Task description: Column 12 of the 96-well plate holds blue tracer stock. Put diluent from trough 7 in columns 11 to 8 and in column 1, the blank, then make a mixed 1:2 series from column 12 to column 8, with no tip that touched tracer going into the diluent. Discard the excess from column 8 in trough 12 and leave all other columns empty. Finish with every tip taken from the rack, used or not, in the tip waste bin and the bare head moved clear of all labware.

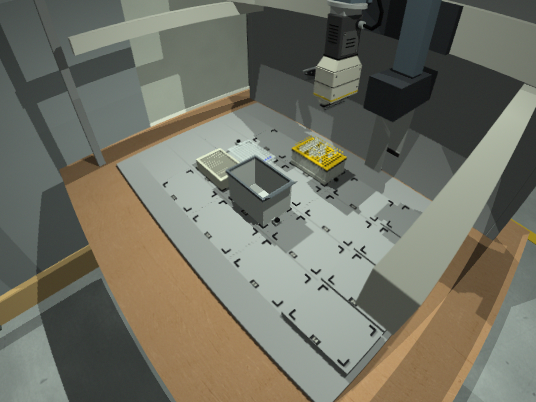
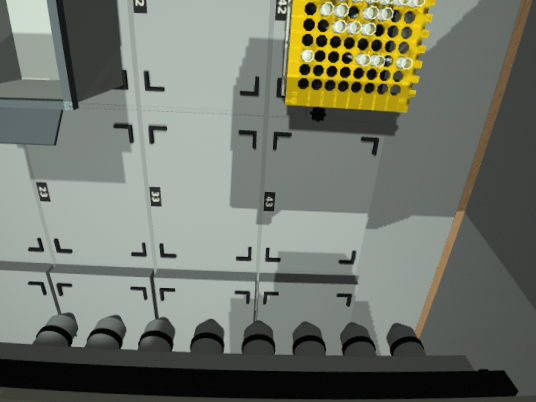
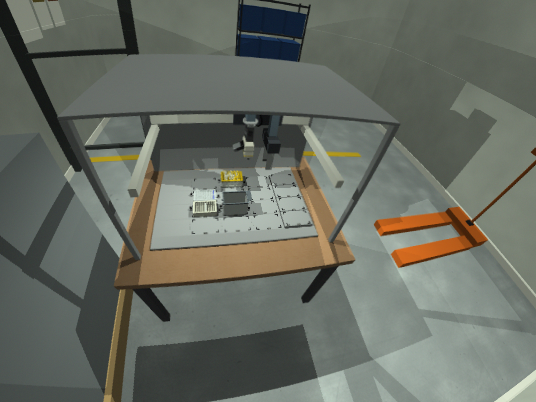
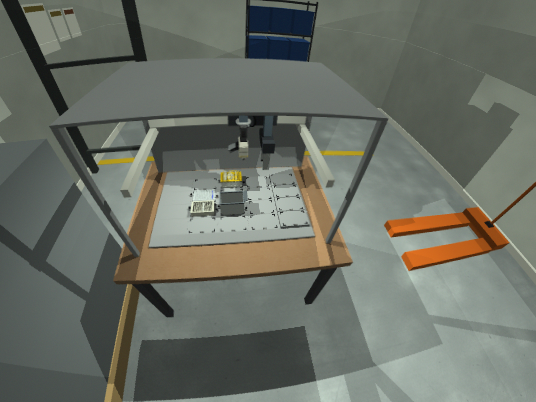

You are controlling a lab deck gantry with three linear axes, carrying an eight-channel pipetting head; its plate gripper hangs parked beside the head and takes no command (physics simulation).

Scene:
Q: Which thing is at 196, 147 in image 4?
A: A panel.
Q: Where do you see a panel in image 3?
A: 182, 146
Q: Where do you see a panel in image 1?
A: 283, 46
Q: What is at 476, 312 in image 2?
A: A panel.

